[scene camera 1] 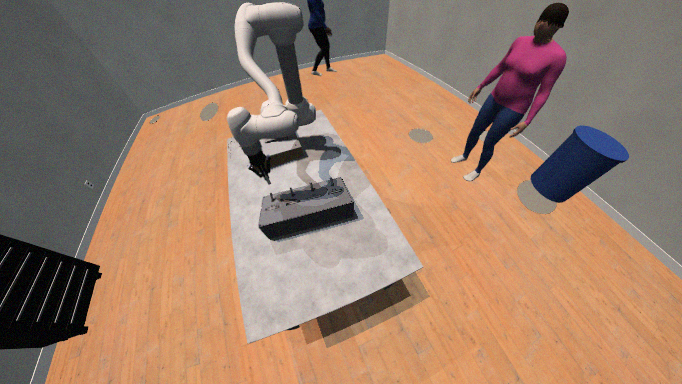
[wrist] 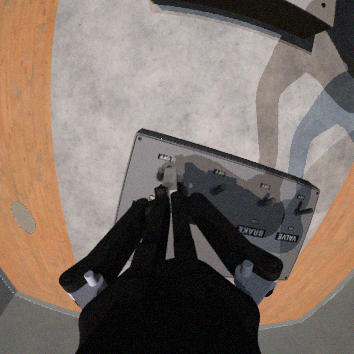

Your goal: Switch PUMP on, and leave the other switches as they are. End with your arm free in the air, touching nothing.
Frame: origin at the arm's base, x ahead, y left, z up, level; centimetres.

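Seen in the pictures: gripper, fingertip midpoint: (scene camera 1: 269, 182) (wrist: 171, 176).
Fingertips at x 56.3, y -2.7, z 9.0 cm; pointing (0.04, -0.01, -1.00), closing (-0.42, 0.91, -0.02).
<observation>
A point is followed by its place in that frame.
The grey switch box (scene camera 1: 310, 220) {z -0.7, x 79.8, y 16.0 cm} (wrist: 131, 172) {z -0.8, x 62.5, y -9.5 cm} stands on the table with four levers in a row. The PUMP lever (scene camera 1: 272, 197) {z 0.9, x 60.6, y -3.5 cm} (wrist: 160, 173) {z 2.7, x 59.2, y -4.0 cm} is at the left end. In the wrist view its visible part is near its OFF label (wrist: 165, 157) {z -2.4, x 57.7, y -3.9 cm}, partly covered by the fingertips. The FAN lever (scene camera 1: 293, 191) {z 1.3, x 59.8, y 8.5 cm} (wrist: 218, 189) {z 2.0, x 59.1, y 7.5 cm}, BRAKE lever (scene camera 1: 312, 186) {z 1.3, x 59.3, y 20.4 cm} (wrist: 266, 200) {z 1.4, x 58.4, y 19.3 cm} and VALVE lever (scene camera 1: 331, 181) {z 1.3, x 58.6, y 31.8 cm} (wrist: 303, 209) {z 1.1, x 57.8, y 31.4 cm} stand to its right. My gripper (scene camera 1: 268, 180) {z 8.9, x 56.3, y -2.7 cm} (wrist: 171, 176) {z 8.9, x 56.3, y -2.7 cm} is shut and empty, above the box's left end. Contact with the PUMP lever cannot be told. The PUMP and FAN name labels are hidden.
The pale table (scene camera 1: 310, 290) {z -9.6, x 113.0, y 9.2 cm} (wrist: 105, 90) {z -9.6, x 49.0, y -21.8 cm} carries the arm's base block (scene camera 1: 287, 156) {z -4.9, x 22.2, y 6.1 cm} behind the box. A person in pink (scene camera 1: 531, 75) and a blue barrel (scene camera 1: 575, 165) are to the right. Another person (scene camera 1: 319, 35) is at the back. A black slatted object (scene camera 1: 45, 325) is at the left.
</observation>
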